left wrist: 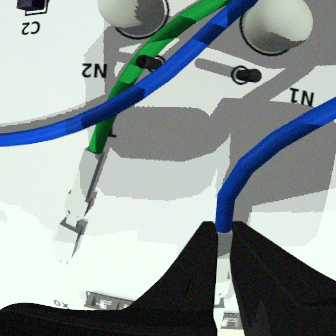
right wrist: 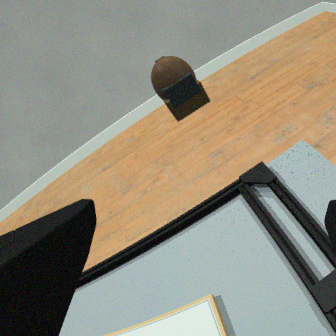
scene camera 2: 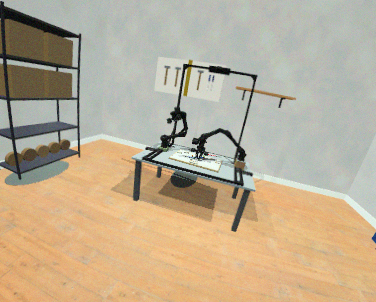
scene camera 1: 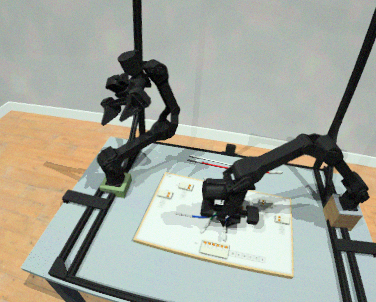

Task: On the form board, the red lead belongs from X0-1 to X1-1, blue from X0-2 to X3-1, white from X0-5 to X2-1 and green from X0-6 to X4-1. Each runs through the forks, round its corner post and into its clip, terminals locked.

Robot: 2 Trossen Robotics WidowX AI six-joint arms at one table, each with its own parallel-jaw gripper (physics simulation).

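Where they show: left gripper, fingertip midpoint: [left wrist: 220, 231] [scene camera 2: 197, 159] [scene camera 1: 224, 226]; right gripper, fingertip midpoint: [right wrist: 216, 213] [scene camera 2: 170, 122] [scene camera 1: 110, 123]; left arm's base at its link origin: [scene camera 2: 240, 159] [scene camera 1: 347, 204]; right arm's base at its link origin: [scene camera 2: 163, 146] [scene camera 1: 115, 180].
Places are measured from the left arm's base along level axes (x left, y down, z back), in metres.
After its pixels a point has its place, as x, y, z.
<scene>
My left gripper [left wrist: 220, 231] @(0.103, 0.067, -0.468) is shut on the blue lead's terminal, above the form board [scene camera 1: 160, 239] @(0.181, 0.082, -0.675) [right wrist: 175, 327] @(0.173, 0.082, -0.683) near connector block X0 [scene camera 1: 215, 249] [left wrist: 102, 301], which the fingers partly cover in the left wrist view. The blue lead [left wrist: 280, 137] @(0.065, 0.058, -0.452) [scene camera 1: 200, 216] @(0.070, 0.073, -0.554) bends up from the fingers; another stretch crosses over the green lead [left wrist: 102, 131] @(0.068, 0.076, -0.512) between the posts. The green lead's terminal [left wrist: 89, 172] @(0.085, 0.076, -0.519) [scene camera 1: 204, 230] @(0.124, 0.076, -0.534) points toward X0, apart from it. The red lead [scene camera 1: 214, 165] @(-0.239, 0.096, -0.518) and a white lead [scene camera 1: 202, 160] @(-0.250, 0.091, -0.578) lie behind the board. My right gripper [scene camera 1: 113, 120] @(0.046, -0.262, -0.845) [right wrist: 216, 213] @(0.046, -0.262, -0.845) is open and empty, high up.
Two round posts [left wrist: 280, 25] @(0.033, 0.056, -0.454) [left wrist: 127, 12] @(0.029, 0.057, -0.496) and pins N1 [left wrist: 248, 75] @(0.048, 0.056, -0.463) and N2 [left wrist: 149, 62] @(0.045, 0.057, -0.490) stand by the leads. Small connector blocks [scene camera 1: 186, 186] @(-0.065, 0.071, -0.622) [scene camera 1: 165, 195] @(-0.008, 0.075, -0.695) [scene camera 1: 282, 219] @(0.043, 0.071, -0.251) sit toward the board's sides. Black frame rails [right wrist: 165, 235] @(0.380, 0.094, -0.731) edge the table.
</scene>
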